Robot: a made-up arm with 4 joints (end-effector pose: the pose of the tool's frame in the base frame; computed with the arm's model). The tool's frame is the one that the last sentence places. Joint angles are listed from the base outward.
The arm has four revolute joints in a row. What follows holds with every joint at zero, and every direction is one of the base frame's. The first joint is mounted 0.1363 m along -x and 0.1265 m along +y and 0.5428 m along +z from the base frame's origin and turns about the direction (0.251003, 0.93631, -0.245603), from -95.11 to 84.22 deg. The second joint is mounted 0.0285 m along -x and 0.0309 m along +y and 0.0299 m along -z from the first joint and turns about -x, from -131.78 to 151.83 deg. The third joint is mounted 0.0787 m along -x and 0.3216 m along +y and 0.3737 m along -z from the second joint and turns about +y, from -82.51 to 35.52 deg. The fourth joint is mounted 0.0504 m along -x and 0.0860 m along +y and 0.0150 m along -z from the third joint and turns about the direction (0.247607, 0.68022, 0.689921), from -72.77 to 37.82 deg. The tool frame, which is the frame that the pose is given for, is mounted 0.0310 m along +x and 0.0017 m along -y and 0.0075 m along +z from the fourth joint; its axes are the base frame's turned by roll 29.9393, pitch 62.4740 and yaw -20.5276 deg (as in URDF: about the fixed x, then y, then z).
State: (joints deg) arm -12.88 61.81 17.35 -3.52
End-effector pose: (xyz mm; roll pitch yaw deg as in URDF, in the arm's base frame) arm -137.6 -16.4 -26.9 -23.40 10.44 -73.21
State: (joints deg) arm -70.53 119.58 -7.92 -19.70
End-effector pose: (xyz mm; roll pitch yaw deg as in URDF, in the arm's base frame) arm 28.8 -393.8 554.6 101.38 -71.83 -169.01
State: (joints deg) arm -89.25 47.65 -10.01 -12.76
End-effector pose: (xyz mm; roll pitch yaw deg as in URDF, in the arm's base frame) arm 435.0 69.6 378.6 37.91 -63.47 -44.35
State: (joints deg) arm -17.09 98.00 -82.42 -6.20
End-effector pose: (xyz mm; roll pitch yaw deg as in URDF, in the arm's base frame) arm -106.8 -319.6 189.8 -57.63 -21.89 30.90
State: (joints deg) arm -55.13 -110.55 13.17 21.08
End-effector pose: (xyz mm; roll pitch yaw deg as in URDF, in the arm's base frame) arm -629.5 372.8 666.4 78.31 4.52 112.73
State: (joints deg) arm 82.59 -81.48 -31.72 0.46
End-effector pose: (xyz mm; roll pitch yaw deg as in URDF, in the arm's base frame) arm 330.1 416.1 740.5 -137.72 56.70 71.68
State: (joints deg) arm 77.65 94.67 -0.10 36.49
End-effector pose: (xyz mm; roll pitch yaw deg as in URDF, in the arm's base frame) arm -698.4 -46.8 532.2 -138.76 5.44 -115.58
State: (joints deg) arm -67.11 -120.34 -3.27 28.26
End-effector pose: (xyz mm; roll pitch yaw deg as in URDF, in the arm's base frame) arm -678.3 275.1 604.4 65.36 -4.56 118.46
